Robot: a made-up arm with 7 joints. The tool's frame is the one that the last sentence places. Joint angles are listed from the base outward.
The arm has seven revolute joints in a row. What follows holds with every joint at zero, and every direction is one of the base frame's.
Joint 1 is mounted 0.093 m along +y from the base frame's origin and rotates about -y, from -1.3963 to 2 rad.
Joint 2 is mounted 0.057 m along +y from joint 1 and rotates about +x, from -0.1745 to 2 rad.
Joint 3 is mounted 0.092 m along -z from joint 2 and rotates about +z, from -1.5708 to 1.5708 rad.
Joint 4 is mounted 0.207 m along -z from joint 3 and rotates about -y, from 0 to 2.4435 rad.
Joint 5 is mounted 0.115 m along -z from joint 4 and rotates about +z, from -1.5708 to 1.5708 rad.
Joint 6 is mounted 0.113 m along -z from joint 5 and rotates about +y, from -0.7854 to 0.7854 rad.
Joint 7 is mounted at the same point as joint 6 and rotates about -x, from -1.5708 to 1.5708 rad.
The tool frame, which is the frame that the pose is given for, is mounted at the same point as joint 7; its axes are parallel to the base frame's.
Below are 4 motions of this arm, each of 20 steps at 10 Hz.
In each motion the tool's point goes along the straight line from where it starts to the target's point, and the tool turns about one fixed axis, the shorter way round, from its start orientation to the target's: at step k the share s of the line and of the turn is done. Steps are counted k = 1, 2, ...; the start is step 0. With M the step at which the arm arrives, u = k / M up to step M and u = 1 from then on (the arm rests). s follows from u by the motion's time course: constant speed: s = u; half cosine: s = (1 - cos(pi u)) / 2; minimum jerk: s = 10 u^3 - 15 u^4 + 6 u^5.
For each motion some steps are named. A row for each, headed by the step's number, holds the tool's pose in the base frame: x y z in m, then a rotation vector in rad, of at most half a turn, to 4 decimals.
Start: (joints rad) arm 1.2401 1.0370 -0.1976 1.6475 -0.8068 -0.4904 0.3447
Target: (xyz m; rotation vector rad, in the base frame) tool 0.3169 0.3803 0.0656 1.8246 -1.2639 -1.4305
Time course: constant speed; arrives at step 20
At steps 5, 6, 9, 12, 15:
5: 0.2624 0.3723 0.1303 2.0303 -1.5079 -1.5202
6: 0.2660 0.3728 0.1260 2.0167 -1.4912 -1.5147
9: 0.2769 0.3744 0.1130 1.9759 -1.4415 -1.4978
12: 0.2878 0.3760 0.1001 1.9349 -1.3924 -1.4802
15: 0.2987 0.3776 0.0872 1.8936 -1.3438 -1.4620

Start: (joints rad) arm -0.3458 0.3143 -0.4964 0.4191 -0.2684 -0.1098 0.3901
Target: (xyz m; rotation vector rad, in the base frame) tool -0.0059 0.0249 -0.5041 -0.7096 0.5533 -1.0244
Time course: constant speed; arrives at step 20
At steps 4, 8, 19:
4: -0.0743 0.2168 -0.4963 -0.3906 0.1754 -0.8868
8: -0.0572 0.1688 -0.4983 -0.4703 0.2687 -0.9241
19: -0.0102 0.0369 -0.5036 -0.6897 0.5293 -1.0167

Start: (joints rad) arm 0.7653 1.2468 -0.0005 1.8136 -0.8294 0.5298 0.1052
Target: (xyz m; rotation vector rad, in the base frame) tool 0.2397 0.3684 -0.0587 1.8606 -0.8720 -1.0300
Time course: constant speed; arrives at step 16
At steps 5, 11, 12, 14, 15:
5: 0.2217 0.3774 0.0485 2.1390 -1.1337 -0.6481
11: 0.2315 0.3725 -0.0100 1.9936 -0.9928 -0.8649
12: 0.2332 0.3717 -0.0197 1.9679 -0.9689 -0.8990
14: 0.2364 0.3700 -0.0392 1.9150 -0.9206 -0.9656
15: 0.2381 0.3692 -0.0490 1.8880 -0.8964 -0.9981

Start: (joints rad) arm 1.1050 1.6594 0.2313 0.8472 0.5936 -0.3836 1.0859
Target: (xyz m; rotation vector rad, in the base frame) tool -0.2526 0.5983 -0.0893 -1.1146 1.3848 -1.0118
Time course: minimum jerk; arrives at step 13
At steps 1, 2, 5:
1: 0.0032 0.5947 0.1829 1.1002 -2.0170 -0.7500
2: -0.0031 0.5948 0.1762 1.1374 -2.0623 -0.7137
5: -0.0705 0.5958 0.1044 1.5308 -2.5074 -0.2395

